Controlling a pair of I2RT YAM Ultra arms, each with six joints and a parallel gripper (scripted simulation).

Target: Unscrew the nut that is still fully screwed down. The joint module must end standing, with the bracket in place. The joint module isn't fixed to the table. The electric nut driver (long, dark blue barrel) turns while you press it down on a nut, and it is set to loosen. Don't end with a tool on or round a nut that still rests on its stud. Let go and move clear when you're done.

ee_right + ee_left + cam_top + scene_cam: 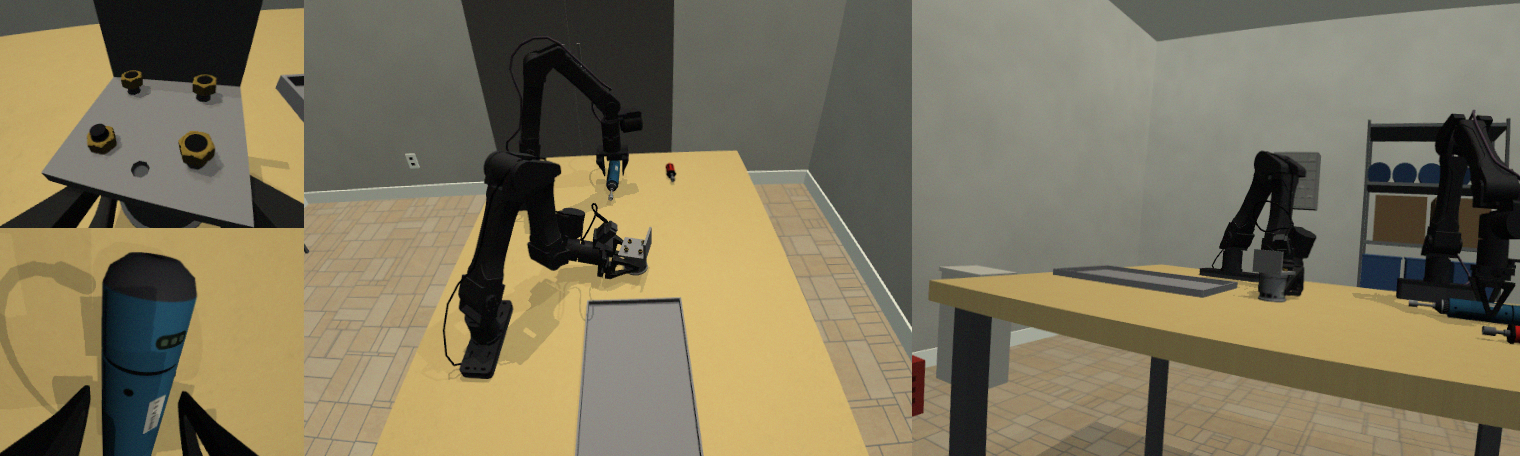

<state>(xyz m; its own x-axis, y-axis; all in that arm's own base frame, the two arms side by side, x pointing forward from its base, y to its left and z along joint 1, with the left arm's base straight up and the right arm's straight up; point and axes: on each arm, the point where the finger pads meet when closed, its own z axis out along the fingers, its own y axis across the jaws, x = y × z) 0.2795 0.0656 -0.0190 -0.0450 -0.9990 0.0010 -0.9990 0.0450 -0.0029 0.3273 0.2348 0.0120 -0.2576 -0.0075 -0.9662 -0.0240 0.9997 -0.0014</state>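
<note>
Right now my right hand is 1 cm below the joint module. Also, from my right hand: bracket 5 cm above; then grey tray 1 cm behind, 33 cm to the right, 2 cm below; then socket 7 cm behind, 31 cm to the left.
</note>
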